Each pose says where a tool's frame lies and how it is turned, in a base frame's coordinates. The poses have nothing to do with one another.
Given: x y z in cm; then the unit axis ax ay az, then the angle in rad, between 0 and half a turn.
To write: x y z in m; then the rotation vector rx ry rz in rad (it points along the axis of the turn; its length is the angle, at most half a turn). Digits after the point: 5 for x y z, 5 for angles.
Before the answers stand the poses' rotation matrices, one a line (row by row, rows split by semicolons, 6 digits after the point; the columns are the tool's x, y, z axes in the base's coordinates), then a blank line. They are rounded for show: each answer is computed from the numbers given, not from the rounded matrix.
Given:
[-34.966, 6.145, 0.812, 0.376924, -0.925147, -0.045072, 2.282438]
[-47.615, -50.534, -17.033, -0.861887, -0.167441, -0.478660, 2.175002]
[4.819, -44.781, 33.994, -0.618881, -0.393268, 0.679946, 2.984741]
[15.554, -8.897, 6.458, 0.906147, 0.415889, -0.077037, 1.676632]
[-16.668, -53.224, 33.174, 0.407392, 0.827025, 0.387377, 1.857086]
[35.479, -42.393, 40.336, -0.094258, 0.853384, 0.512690, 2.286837]
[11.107, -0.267, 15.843, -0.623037, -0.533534, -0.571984, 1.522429]
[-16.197, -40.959, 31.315, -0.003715, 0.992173, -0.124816, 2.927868]
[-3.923, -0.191, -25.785, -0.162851, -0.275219, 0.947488, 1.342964]
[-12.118, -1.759, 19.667, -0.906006, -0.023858, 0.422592, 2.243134]
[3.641, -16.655, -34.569, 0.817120, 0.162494, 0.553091, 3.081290]
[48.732, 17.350, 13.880, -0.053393, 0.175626, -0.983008, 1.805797]
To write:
-0.418222 -0.542312 -0.728689; -0.610577 0.761786 -0.216511; 0.672522 0.354371 -0.649720
0.596758 0.620216 0.509128; -0.167613 -0.524144 0.834972; 0.784720 -0.583613 -0.208831
-0.226398 0.377571 -0.897878; 0.589998 -0.680303 -0.434844; -0.775013 -0.628194 -0.068746
0.802203 0.493273 0.336381; 0.340061 0.085597 -0.936500; -0.490743 0.865653 -0.099077
-0.069558 0.060459 0.995744; 0.803679 0.594726 0.020031; -0.590983 0.801652 -0.089957
-0.641686 -0.520017 0.563756; 0.253541 0.549896 0.795821; -0.723848 0.653603 -0.221016
0.417756 0.887655 -0.193773; -0.254975 0.319244 0.912727; 0.872048 -0.331890 0.359696
-0.977220 0.019186 0.211358; -0.033762 0.969169 -0.244073; -0.209524 -0.245648 -0.946444
0.246397 -0.888307 -0.387555; 0.957700 0.284504 -0.043226; 0.148659 -0.360511 0.920832
0.709267 -0.295544 -0.639995; 0.365700 -0.621893 0.692468; -0.602663 -0.725192 -0.333008
0.335975 0.231980 0.912856; 0.298646 -0.945422 0.130340; 0.893270 0.228829 -0.386918
-0.229329 0.944429 0.235505; -0.967550 -0.194817 -0.160915; -0.106092 -0.264766 0.958459

[-0.34966, 0.06145, 0.00812, 0.86031, -2.11159, -0.10287]
[-0.47615, -0.50534, -0.17033, -1.87460, -0.36418, -1.04109]
[0.04819, -0.44781, 0.33994, -1.84720, -1.17380, 2.02946]
[0.15554, -0.08897, 0.06458, 1.51927, 0.69729, -0.12916]
[-0.16668, -0.53224, 0.33174, 0.75656, 1.53586, 0.71939]
[0.35479, -0.42393, 0.40336, -0.21555, 1.95155, 1.17244]
[0.11107, -0.00267, 0.15843, -0.94853, -0.81227, -0.87081]
[-0.16197, -0.40959, 0.31315, -0.01088, 2.90495, -0.36544]
[-0.03923, -0.00191, -0.25785, -0.21870, -0.36961, 1.27244]
[-0.12118, -0.01759, 0.19667, -2.03229, -0.05352, 0.94793]
[0.03641, -0.16655, -0.34569, 2.51778, 0.50069, 1.70423]
[0.48732, 0.17350, 0.13880, -0.09642, 0.31714, -1.77511]

